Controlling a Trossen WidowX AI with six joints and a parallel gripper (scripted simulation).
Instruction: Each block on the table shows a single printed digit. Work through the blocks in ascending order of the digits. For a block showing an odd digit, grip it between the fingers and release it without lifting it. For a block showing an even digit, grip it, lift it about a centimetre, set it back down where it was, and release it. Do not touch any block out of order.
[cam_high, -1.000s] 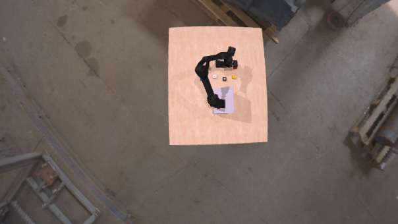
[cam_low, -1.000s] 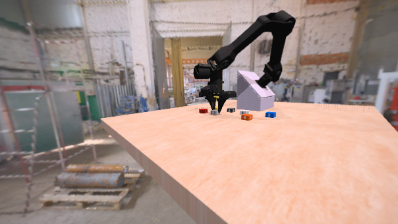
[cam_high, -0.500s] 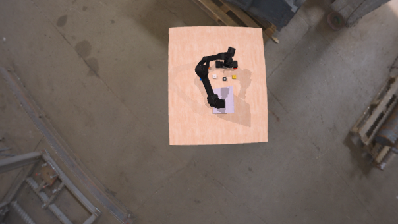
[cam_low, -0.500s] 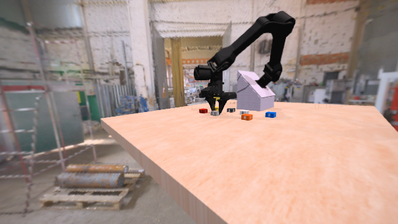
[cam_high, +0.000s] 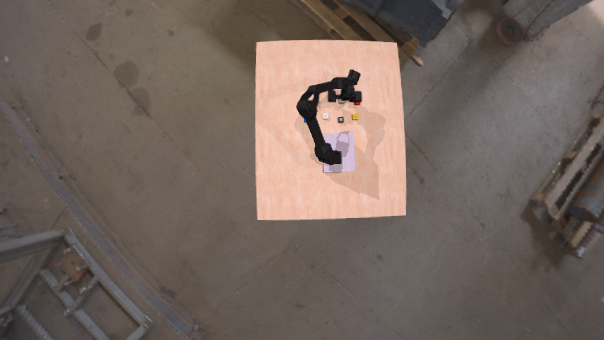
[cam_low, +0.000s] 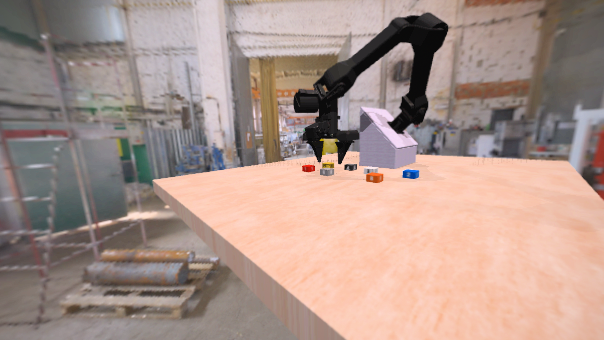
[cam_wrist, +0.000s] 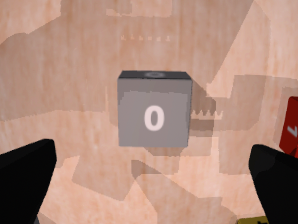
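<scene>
My gripper tip is 3 cm above the grey block and 1 cm short of it. Also, from my gripper tip: red block (9 cm to the right, 3 cm below); then dark block (11 cm behind, 3 cm below, 1 cm to the left); then yellow block (9 cm behind, 8 cm to the right, 3 cm below).
</scene>
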